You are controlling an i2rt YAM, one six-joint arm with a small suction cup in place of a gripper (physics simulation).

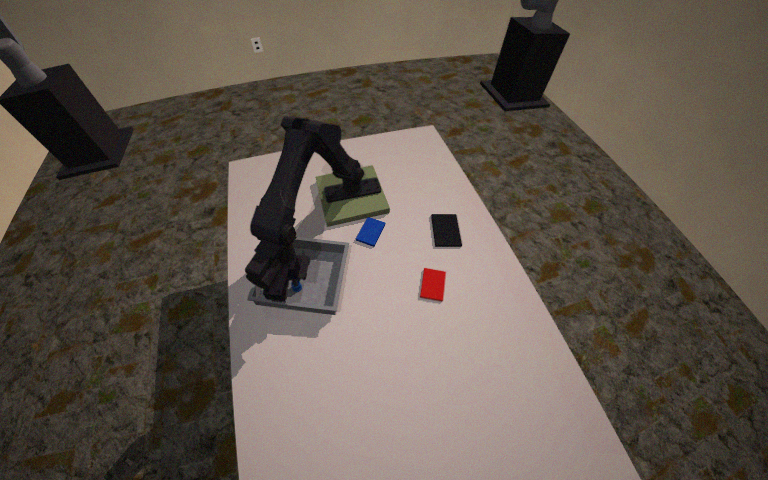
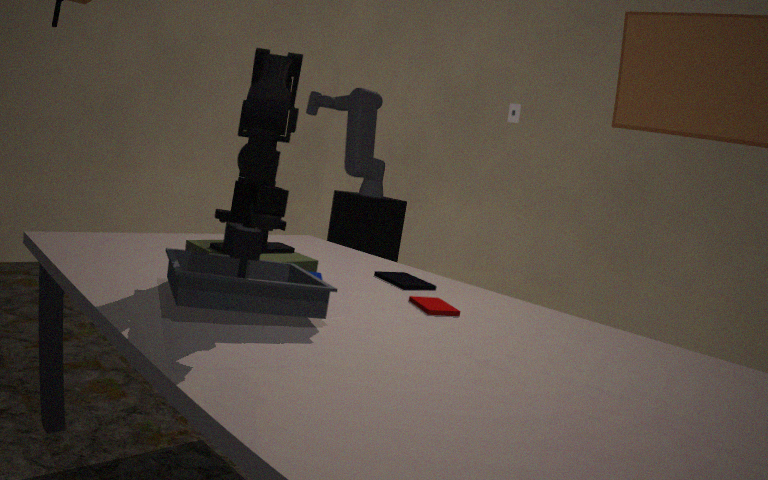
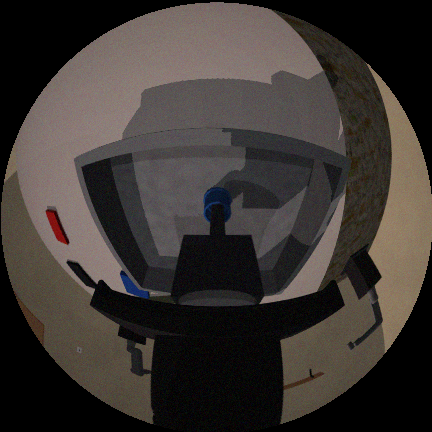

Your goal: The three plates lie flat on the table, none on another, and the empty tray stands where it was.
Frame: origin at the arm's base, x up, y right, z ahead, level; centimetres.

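Where they show: end effector, tool point: (image 1: 297, 289) (image 3: 216, 194); arm's base, origin of the base link: (image 1: 352, 190).
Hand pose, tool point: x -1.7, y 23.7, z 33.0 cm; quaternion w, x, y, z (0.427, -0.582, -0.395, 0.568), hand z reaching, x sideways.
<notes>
Each offset is from my tool point to the top centre of the thing.
The grey tray (image 1: 340, 272) (image 2: 244, 296) (image 3: 100, 201) is empty and sits near the table's left edge, tipped a little, with its left end raised off the table. My suction cup (image 1: 295, 287) (image 3: 217, 203) presses on the tray's floor and holds it. Three plates lie flat and apart on the table to the right of the tray. They are a blue plate @(dx +0.0, dy -26.2, dz -15.4 cm) (image 1: 370, 231) (image 2: 315, 274) (image 3: 130, 284), a black plate @(dx -0.1, dy -51.3, dz -9.7 cm) (image 1: 446, 230) (image 2: 404, 280) (image 3: 80, 271) and a red plate @(dx -0.1, dy -39.9, dz +8.3 cm) (image 1: 433, 284) (image 2: 434, 305) (image 3: 56, 226).
My arm stands on a green base pad (image 1: 353, 209) (image 2: 291, 256) just behind the tray. The table's left edge (image 1: 230, 289) runs close beside the tray. A black pedestal (image 1: 526, 62) (image 2: 366, 222) with a grey arm stands off the table on the floor.
</notes>
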